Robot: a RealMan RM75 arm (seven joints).
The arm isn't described. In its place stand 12 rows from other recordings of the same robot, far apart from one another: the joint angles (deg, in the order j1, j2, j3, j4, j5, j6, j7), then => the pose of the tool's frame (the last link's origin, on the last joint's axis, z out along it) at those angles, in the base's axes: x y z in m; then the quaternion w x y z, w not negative.
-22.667, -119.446, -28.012, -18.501, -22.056, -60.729, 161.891 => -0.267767, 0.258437, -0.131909, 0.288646, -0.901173, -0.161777, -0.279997
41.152, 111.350, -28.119, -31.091, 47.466, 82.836, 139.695 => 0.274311, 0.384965, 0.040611, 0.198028, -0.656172, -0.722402, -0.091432
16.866, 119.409, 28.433, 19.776, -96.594, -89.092, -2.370 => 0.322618, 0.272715, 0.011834, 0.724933, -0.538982, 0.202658, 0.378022
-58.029, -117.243, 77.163, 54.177, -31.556, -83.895, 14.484 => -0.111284, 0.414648, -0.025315, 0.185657, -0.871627, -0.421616, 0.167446
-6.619, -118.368, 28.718, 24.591, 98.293, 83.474, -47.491 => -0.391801, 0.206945, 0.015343, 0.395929, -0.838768, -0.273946, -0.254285
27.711, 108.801, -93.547, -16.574, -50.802, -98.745, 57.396 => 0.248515, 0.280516, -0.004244, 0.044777, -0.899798, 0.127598, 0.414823
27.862, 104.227, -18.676, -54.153, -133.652, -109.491, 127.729 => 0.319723, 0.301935, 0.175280, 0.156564, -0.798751, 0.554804, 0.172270
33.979, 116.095, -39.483, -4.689, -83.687, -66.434, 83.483 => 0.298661, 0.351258, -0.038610, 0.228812, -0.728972, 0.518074, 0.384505
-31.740, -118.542, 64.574, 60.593, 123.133, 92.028, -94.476 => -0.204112, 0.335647, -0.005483, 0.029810, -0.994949, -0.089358, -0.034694
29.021, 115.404, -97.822, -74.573, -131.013, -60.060, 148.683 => 0.162131, 0.358452, -0.050339, 0.201084, -0.936919, 0.284761, -0.025689
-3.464, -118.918, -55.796, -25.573, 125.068, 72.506, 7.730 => -0.376587, 0.235665, 0.015254, 0.747854, -0.557650, -0.261492, -0.247716
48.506, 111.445, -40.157, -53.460, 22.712, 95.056, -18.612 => 0.231757, 0.403517, 0.088574, 0.191371, -0.733212, 0.650355, -0.053061
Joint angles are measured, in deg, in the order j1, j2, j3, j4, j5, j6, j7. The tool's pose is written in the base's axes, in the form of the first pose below.
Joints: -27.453 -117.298 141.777 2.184 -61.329 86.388 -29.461
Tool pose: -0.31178, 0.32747, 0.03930, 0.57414, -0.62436, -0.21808, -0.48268
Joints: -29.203 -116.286 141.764 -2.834 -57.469 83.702 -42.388
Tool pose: -0.32266, 0.33553, 0.04626, 0.52394, -0.63708, -0.27895, -0.49174
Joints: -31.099 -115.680 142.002 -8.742 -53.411 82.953 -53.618
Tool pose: -0.33043, 0.34058, 0.05489, 0.48239, -0.64857, -0.32413, -0.49153
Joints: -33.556 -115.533 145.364 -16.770 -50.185 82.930 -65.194
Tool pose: -0.33544, 0.34581, 0.06483, 0.43988, -0.67008, -0.36483, -0.47370
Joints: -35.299 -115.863 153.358 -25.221 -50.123 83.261 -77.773
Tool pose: -0.33622, 0.35069, 0.07757, 0.39740, -0.69005, -0.40489, -0.44941
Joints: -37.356 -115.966 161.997 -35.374 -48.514 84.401 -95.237
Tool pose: -0.32949, 0.35963, 0.09891, 0.34605, -0.70002, -0.46156, -0.42094
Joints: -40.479 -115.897 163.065 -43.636 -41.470 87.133 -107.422
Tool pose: -0.32013, 0.36547, 0.11438, 0.31325, -0.70299, -0.50797, -0.38684
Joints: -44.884 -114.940 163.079 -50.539 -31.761 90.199 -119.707
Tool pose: -0.30739, 0.37402, 0.12936, 0.28213, -0.69613, -0.56519, -0.34114
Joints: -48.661 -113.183 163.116 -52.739 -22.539 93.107 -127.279
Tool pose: -0.29610, 0.38103, 0.13546, 0.25071, -0.69387, -0.60830, -0.29269
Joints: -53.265 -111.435 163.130 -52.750 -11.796 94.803 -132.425
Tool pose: -0.28289, 0.39078, 0.13484, 0.22417, -0.69636, -0.64253, -0.22802
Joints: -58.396 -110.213 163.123 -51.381 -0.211 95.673 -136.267
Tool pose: -0.26735, 0.40027, 0.12833, 0.20072, -0.70049, -0.66784, -0.15171
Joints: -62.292 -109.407 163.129 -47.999 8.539 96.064 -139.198
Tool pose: -0.25288, 0.40653, 0.11647, 0.17253, -0.70442, -0.68268, -0.08926
